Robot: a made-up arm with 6 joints.
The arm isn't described. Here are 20 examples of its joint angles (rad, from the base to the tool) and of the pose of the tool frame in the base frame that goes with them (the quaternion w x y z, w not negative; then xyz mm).
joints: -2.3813 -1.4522 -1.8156 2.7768 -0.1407 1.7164
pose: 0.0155 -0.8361 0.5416 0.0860 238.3 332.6 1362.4
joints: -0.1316 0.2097 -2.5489 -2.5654 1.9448 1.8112
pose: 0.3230 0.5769 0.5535 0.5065 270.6 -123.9 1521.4
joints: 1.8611 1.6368 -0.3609 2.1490 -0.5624 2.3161
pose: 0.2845 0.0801 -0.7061 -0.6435 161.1 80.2 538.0
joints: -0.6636 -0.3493 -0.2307 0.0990 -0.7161 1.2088
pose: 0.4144 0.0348 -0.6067 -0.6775 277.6 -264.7 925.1
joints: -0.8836 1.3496 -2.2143 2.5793 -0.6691 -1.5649
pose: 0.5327 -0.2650 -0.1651 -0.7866 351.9 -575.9 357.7
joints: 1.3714 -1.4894 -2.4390 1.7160 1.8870 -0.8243
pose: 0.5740 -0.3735 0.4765 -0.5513 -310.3 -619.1 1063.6
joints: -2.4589 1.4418 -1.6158 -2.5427 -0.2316 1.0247
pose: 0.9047 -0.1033 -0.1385 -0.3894 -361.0 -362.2 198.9
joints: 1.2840 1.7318 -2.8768 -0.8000 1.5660 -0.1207
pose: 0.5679 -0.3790 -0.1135 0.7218 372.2 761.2 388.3
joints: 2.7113 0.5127 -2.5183 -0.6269 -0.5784 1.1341
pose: 0.0462 0.9644 0.0526 0.2550 -615.8 210.2 1452.6
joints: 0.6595 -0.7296 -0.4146 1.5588 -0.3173 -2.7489
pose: 0.4642 -0.2532 -0.5454 0.6504 316.3 16.6 932.3
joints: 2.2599 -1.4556 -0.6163 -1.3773 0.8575 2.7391
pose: 0.6586 0.7289 -0.1361 -0.1281 2.6 104.8 1147.1
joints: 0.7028 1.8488 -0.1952 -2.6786 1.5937 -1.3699
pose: 0.8404 -0.1978 -0.2696 -0.4265 -5.1 -38.4 349.1
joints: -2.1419 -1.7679 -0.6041 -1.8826 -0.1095 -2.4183
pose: 0.2171 0.1429 0.8780 0.4019 149.4 5.0 1099.2
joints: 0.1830 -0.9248 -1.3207 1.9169 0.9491 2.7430
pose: 0.2759 0.4254 0.7434 -0.4361 73.8 85.8 1432.4
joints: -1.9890 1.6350 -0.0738 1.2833 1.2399 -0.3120
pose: 0.2461 -0.6621 -0.4202 0.5697 83.1 5.4 635.1
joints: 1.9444 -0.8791 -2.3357 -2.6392 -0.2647 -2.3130
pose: 0.0954 0.9953 -0.0063 -0.0153 -23.4 -205.1 1548.8
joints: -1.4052 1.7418 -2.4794 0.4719 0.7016 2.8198
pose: 0.5870 -0.0791 -0.1754 0.7864 119.5 -813.5 199.5
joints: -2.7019 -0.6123 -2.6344 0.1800 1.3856 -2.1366
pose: 0.6268 -0.5726 0.5282 0.0117 102.7 94.4 1609.6
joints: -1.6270 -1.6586 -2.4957 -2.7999 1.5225 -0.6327
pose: 0.3454 0.3340 -0.2867 0.8288 17.9 916.2 800.7
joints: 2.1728 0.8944 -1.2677 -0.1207 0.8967 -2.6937
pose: 0.7651 -0.1390 -0.3129 -0.5453 -331.7 554.1 431.5
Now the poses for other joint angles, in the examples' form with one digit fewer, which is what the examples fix.
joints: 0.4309 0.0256 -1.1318 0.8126 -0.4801 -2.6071
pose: 0.304 -0.494 -0.443 0.684 614 110 1117
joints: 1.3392 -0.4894 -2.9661 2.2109 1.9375 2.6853
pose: 0.780 0.160 0.372 0.477 -226 -321 1436
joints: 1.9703 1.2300 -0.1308 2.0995 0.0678 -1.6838
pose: 0.588 -0.407 0.148 0.683 94 29 586
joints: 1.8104 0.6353 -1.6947 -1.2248 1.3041 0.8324
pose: 0.514 -0.219 -0.560 0.612 -46 793 832
